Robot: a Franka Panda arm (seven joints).
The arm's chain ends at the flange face. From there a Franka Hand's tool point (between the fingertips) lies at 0.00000 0.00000 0.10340 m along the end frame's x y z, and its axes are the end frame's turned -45 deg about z.
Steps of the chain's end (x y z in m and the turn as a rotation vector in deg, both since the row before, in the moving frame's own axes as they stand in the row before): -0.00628 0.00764 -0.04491 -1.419 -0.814 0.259; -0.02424 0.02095 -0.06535 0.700 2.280 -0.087; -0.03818 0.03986 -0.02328 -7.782 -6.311 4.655
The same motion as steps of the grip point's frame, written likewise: -0.01269 0.00173 -0.04495 -0.428 -1.579 0.259; -0.02815 -0.00031 -0.06544 -1.117 2.107 -0.087; -0.07313 0.00233 -0.02486 -1.040 -9.965 4.655
